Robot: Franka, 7 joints.
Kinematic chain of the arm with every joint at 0, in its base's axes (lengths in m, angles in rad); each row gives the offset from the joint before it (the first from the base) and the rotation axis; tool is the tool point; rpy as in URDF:
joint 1: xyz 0 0 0.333 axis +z
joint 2: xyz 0 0 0 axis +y
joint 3: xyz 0 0 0.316 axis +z
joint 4: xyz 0.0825 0 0 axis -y
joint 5: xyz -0.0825 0 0.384 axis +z
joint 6: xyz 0 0 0 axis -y
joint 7: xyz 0.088 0 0 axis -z
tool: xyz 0 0 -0.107 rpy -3.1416 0 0
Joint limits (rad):
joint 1: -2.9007..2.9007
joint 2: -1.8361..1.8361
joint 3: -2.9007..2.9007
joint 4: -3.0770..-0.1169
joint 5: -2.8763..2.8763
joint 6: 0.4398..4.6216
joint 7: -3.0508..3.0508
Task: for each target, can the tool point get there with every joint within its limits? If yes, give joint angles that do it. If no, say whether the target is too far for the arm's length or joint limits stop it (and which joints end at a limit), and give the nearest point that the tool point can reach.
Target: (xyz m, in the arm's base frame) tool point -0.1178 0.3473 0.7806
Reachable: yes | joints 1.2791 -0.4296 0.6344 -1.6316 -0.8339 1.0991 2.4816
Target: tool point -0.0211 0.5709 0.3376
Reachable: yes | joints -2.3463 -0.3651 -2.4651 -2.1717 1.9464 1.6285 0.5485
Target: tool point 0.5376 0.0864 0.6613
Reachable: yes | joints 1.8630 0.0105 -1.9190 -1.8878 2.1179 1.1796 -2.0709
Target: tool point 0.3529 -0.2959 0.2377
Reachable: yes | joints -2.0787 1.2159 1.0453 -2.4200 -1.4294 3.5725 2.3524
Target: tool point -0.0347 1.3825 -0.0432
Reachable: no: too far | nearest point -0.0208 0.8275 0.1078 | short by 0.575 m
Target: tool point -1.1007 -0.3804 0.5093
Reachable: no: too far | nearest point -0.8017 -0.2771 0.4614 | short by 0.320 m
